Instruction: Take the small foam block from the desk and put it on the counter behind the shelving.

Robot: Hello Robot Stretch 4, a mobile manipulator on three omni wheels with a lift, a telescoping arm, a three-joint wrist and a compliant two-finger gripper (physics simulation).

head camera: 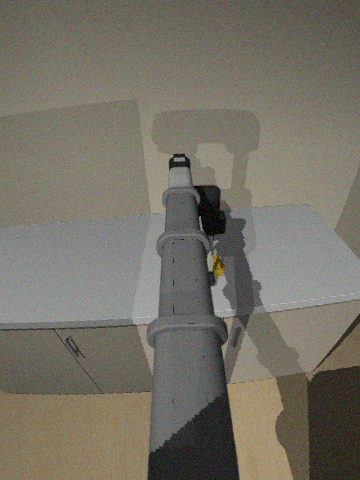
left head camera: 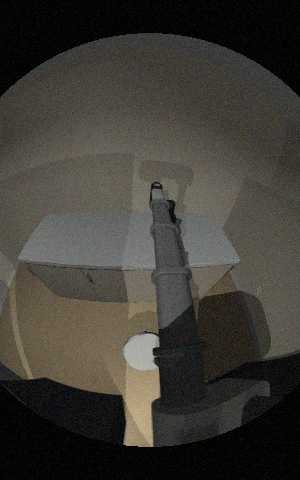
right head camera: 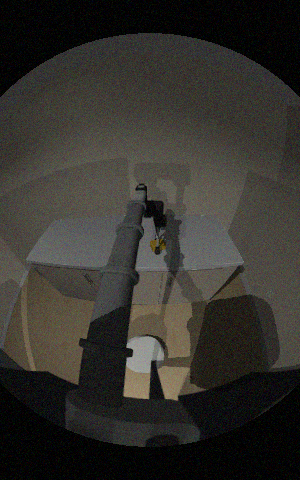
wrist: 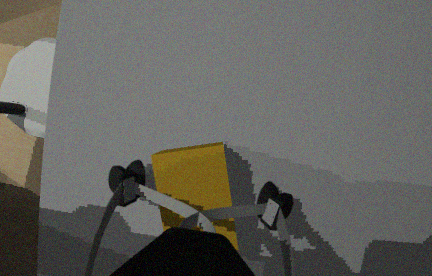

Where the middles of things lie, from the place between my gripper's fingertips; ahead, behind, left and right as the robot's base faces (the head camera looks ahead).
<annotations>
The yellow foam block point(wrist: 197, 175) is 10 mm to the right of my hand and 20 mm above it.
</annotations>
